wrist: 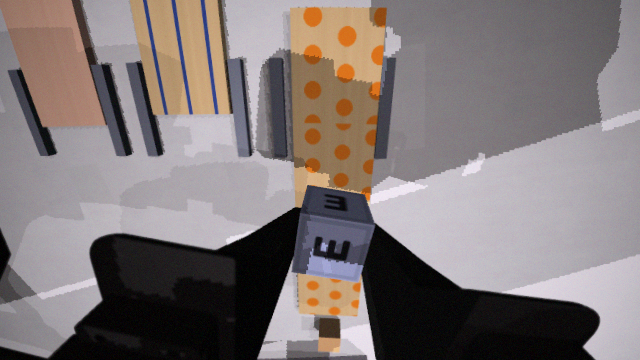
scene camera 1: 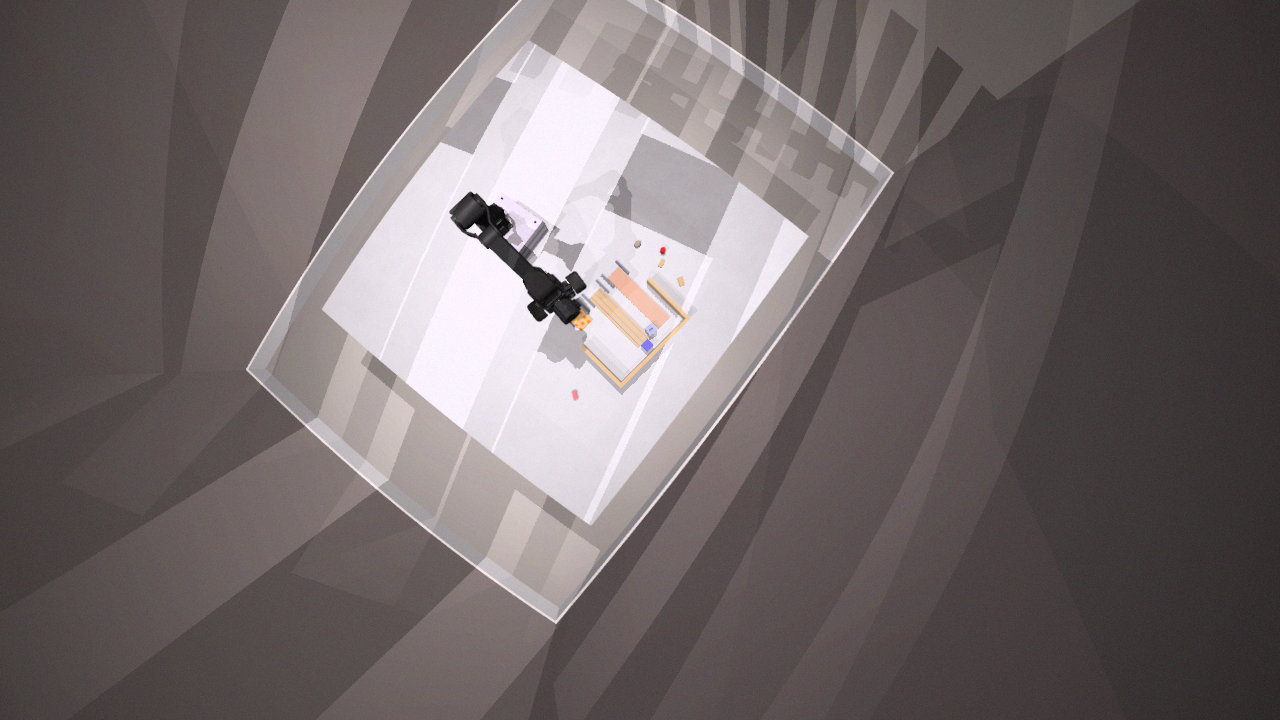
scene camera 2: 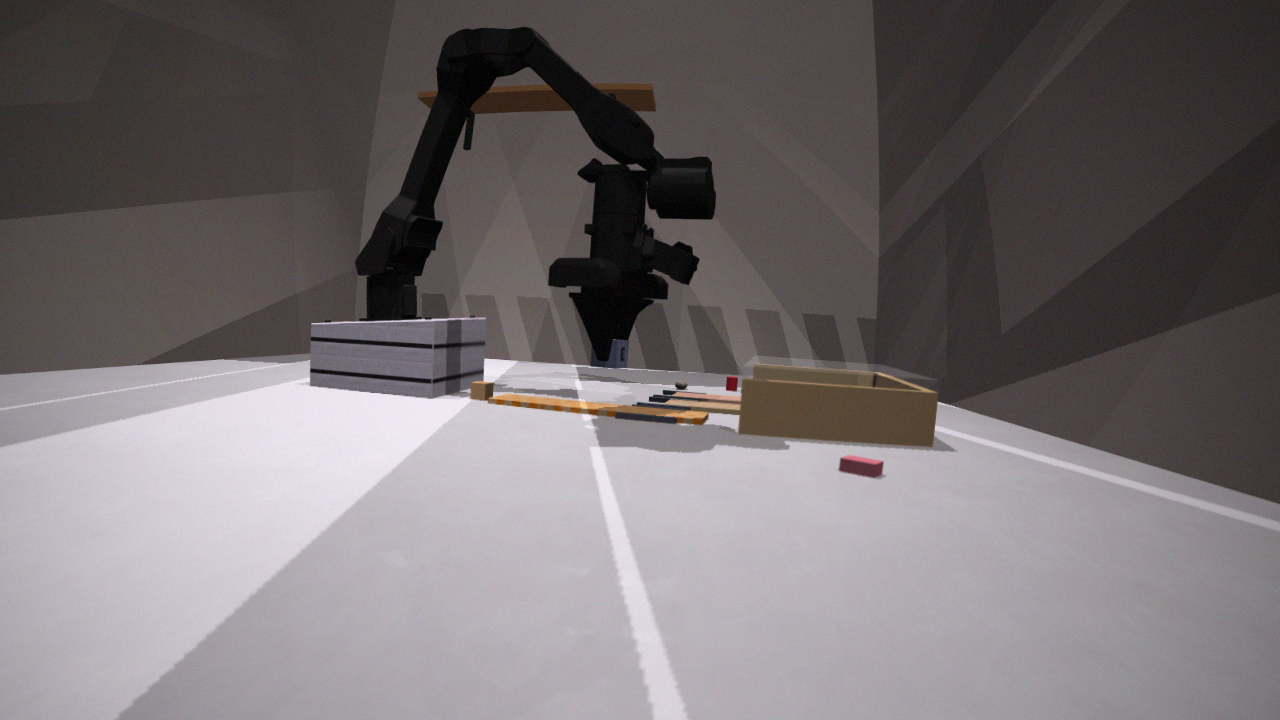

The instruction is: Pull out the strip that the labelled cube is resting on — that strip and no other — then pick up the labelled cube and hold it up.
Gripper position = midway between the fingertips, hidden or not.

Observation:
In view: the gripper (scene camera 2: 609, 360).
The gripper shows as well in the wrist view (wrist: 331, 221) and in scene camera 1 (scene camera 1: 562, 300).

